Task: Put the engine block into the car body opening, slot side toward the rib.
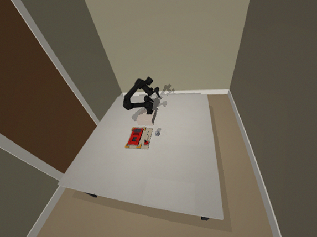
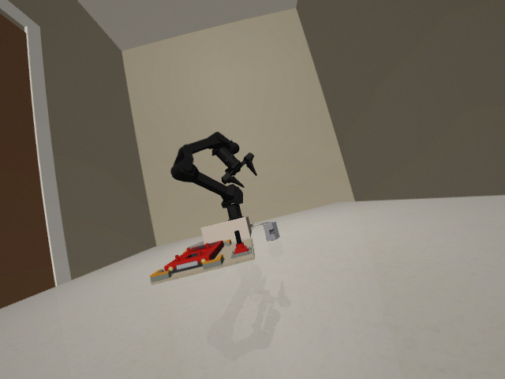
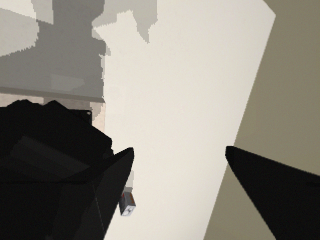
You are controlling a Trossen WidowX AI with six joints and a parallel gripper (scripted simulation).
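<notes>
Now: gripper tip 29 cm short of the engine block, 2 cm to the right of it and 20 cm above it. From my gripper tip the other things lie so: beige base board (34 cm ahead, 17 cm to the right, 21 cm below); then black upright post (39 cm ahead, 7 cm to the right, 19 cm below).
</notes>
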